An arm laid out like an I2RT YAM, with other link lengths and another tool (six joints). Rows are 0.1 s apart.
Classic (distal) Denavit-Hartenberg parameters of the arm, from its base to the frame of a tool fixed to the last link. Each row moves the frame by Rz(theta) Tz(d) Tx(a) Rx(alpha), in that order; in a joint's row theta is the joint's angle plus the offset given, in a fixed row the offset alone. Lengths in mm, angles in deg.
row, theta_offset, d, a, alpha
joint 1, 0, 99.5, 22.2, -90
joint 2, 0, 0, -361.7, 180
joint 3, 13.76, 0, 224.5, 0
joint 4, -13.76, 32.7, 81.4, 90
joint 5, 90, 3.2, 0, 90
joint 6, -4.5, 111.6, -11.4, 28.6
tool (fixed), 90, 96.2, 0, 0
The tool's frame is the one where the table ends.
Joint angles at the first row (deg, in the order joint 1, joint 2, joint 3, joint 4, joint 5, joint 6):
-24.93 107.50 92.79 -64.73 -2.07 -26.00
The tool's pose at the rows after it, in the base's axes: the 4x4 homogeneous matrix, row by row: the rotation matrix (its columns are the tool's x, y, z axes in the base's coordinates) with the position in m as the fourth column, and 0 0 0 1 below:
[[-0.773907 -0.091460 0.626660 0.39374], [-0.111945 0.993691 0.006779 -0.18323], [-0.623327 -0.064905 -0.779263 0.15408], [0 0 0 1]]
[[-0.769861 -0.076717 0.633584 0.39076], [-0.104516 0.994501 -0.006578 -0.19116], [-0.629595 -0.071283 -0.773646 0.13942], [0 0 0 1]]
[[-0.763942 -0.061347 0.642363 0.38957], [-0.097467 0.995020 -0.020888 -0.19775], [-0.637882 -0.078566 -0.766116 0.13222], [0 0 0 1]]
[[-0.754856 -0.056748 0.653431 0.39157], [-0.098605 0.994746 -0.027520 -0.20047], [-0.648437 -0.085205 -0.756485 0.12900], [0 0 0 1]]
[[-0.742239 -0.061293 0.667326 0.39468], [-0.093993 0.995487 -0.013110 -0.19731], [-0.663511 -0.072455 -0.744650 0.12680], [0 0 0 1]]
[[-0.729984 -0.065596 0.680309 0.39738], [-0.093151 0.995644 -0.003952 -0.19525], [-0.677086 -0.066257 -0.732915 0.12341], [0 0 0 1]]
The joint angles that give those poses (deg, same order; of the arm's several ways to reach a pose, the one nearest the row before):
-26.02 107.50 87.51 -59.48 -2.07 -26.92
-27.16 107.57 83.61 -54.94 -2.07 -27.24
-27.99 107.57 81.45 -52.01 -2.04 -27.24
-28.23 107.57 80.23 -49.89 -2.15 -27.27
-28.23 107.57 79.18 -48.29 -3.40 -27.33
-28.23 107.57 77.80 -46.24 -4.29 -27.44

